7 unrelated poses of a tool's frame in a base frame.
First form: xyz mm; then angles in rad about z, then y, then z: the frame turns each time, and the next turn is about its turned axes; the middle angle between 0 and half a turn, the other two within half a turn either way.
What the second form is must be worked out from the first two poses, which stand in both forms.
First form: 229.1 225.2 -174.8 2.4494 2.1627 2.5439
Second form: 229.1 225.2 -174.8 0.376 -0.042 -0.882 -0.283
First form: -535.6 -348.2 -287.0 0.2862 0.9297 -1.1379
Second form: -535.6 -348.2 -287.0 0.814 -0.293 0.339 -0.369
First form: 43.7 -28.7 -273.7 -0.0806 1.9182 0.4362
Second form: 43.7 -28.7 -273.7 0.565 0.209 0.791 0.102
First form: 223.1 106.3 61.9 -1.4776 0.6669 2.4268
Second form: 223.1 106.3 61.9 0.840 0.304 -0.122 0.432
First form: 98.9 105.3 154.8 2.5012 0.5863 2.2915
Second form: 98.9 105.3 154.8 0.704 0.030 -0.287 -0.649
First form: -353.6 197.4 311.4 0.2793 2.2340 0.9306
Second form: -353.6 197.4 311.4 0.361 0.288 0.852 0.249
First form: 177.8 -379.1 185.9 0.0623 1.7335 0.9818
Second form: 177.8 -379.1 185.9 0.561 0.338 0.683 0.323
